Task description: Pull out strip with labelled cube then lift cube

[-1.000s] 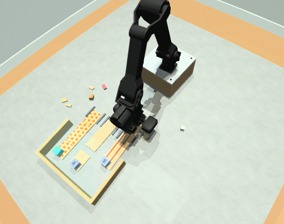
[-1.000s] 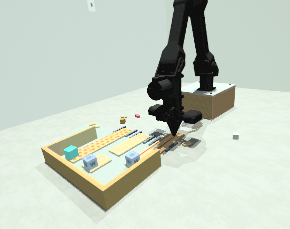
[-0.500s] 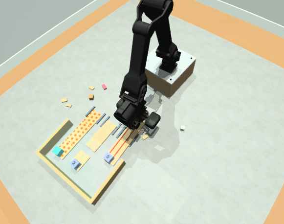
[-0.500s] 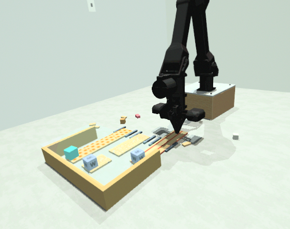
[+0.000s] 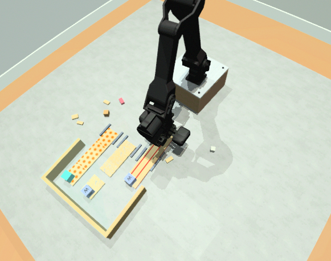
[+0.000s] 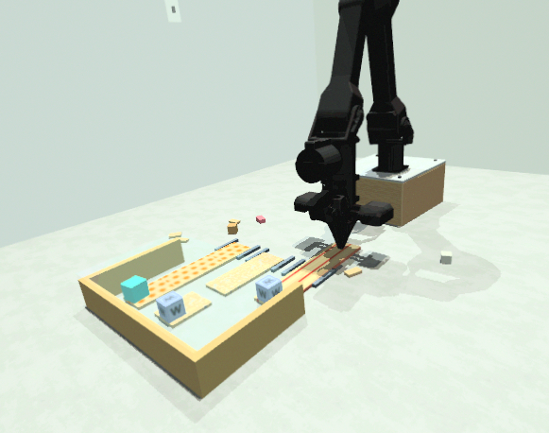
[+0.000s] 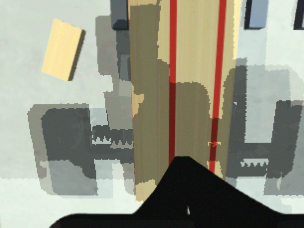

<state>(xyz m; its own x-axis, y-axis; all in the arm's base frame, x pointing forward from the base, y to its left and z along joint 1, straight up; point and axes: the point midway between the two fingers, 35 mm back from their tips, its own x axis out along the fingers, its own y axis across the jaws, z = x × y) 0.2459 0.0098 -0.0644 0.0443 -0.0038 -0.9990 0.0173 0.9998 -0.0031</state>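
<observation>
My gripper tip is now 100 mm short of the striped strip. Also, from my gripper tip: pink block 50 mm behind, 260 mm to the right; then tan chip 70 mm ahead, 60 mm to the left.
</observation>
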